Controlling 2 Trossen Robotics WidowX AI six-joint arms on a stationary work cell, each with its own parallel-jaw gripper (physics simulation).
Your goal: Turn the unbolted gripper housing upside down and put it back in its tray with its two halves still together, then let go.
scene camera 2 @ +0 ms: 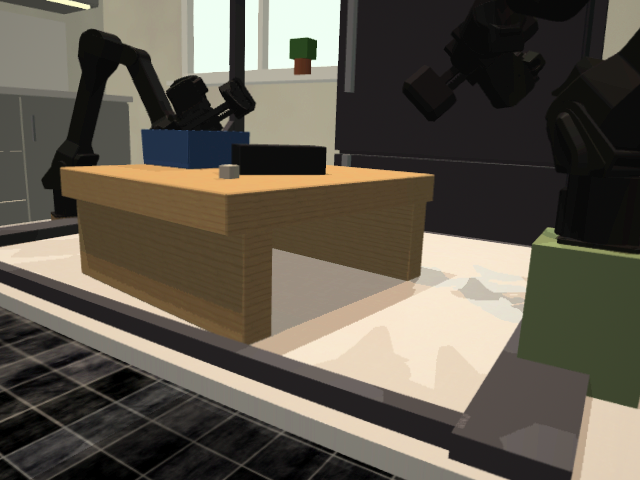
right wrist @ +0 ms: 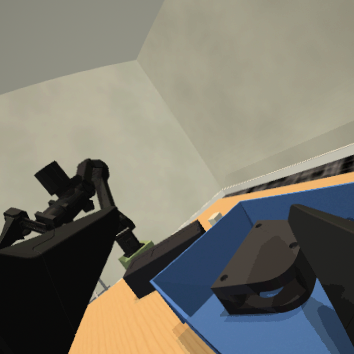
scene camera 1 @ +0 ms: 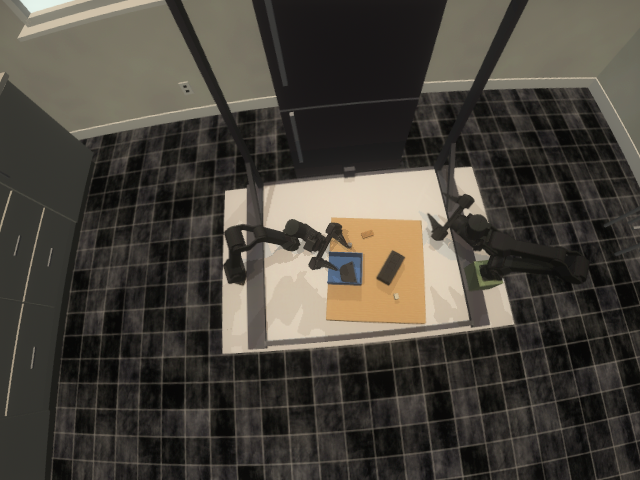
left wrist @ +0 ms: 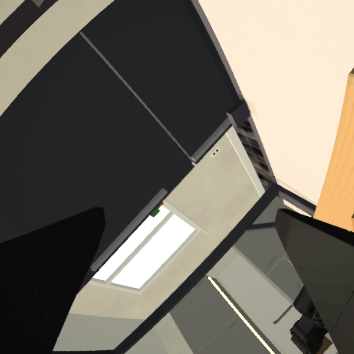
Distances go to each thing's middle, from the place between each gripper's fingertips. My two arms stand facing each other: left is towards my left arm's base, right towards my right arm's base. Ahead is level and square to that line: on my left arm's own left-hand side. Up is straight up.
Scene:
The tray (scene camera 2: 188, 149) is 20 mm ahead of my right hand, 10 mm to the left of it and 60 mm below it. Also, from my right hand: black rectangular block (scene camera 2: 254, 159) (10 mm ahead, 180 mm to the left, 70 mm below); then wooden platform (scene camera 2: 199, 247) (10 mm ahead, 130 mm to the left, 170 mm below); then green base block (scene camera 2: 574, 311) (20 mm ahead, 570 mm to the left, 180 mm below).
Now: left hand 210 mm short of the black rectangular block, 150 mm to the left of it and 120 mm above it. From my left hand the other things lie so: wooden platform (200 mm ahead, 200 mm to the right, 210 mm below); tray (210 mm ahead, 320 mm to the right, 110 mm below); green base block (210 mm ahead, 240 mm to the left, 230 mm below).

